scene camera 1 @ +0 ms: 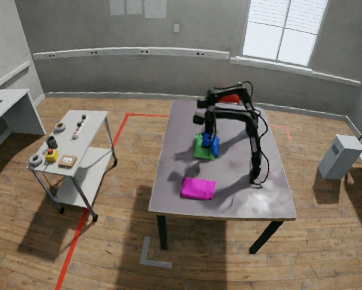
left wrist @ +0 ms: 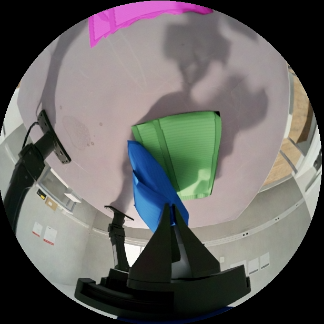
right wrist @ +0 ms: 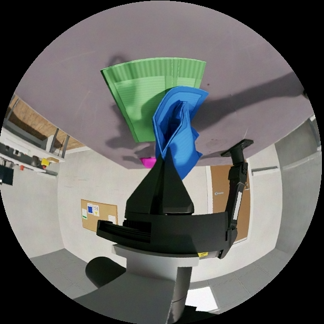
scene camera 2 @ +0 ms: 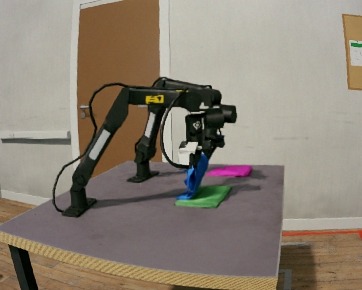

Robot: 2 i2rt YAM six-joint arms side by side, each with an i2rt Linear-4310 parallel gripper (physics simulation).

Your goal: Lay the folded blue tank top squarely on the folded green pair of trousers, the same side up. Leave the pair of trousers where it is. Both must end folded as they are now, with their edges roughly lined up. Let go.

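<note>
The folded green pair of trousers (scene camera 1: 201, 153) (scene camera 2: 214, 197) (left wrist: 195, 145) (right wrist: 131, 105) lies flat on the table. The blue tank top (scene camera 1: 215, 146) (scene camera 2: 197, 175) (left wrist: 150, 185) (right wrist: 183, 150) hangs steeply from both grippers; its lower edge reaches down at one side of the trousers and partly covers them in the right wrist view. It looks creased, with its layers parted. My left gripper (left wrist: 168, 206) is shut on the tank top. My right gripper (right wrist: 166, 149) is shut on another part of its upper edge. Whether its lower edge touches the trousers is hard to tell.
A folded magenta cloth (scene camera 1: 198, 189) (scene camera 2: 232, 171) (left wrist: 145, 12) (right wrist: 148, 162) lies on the table (scene camera 1: 167, 200) apart from the trousers. The two arms stand close together above the trousers. A trolley (scene camera 1: 95, 121) with small items stands beyond the table's left edge in scene camera 1.
</note>
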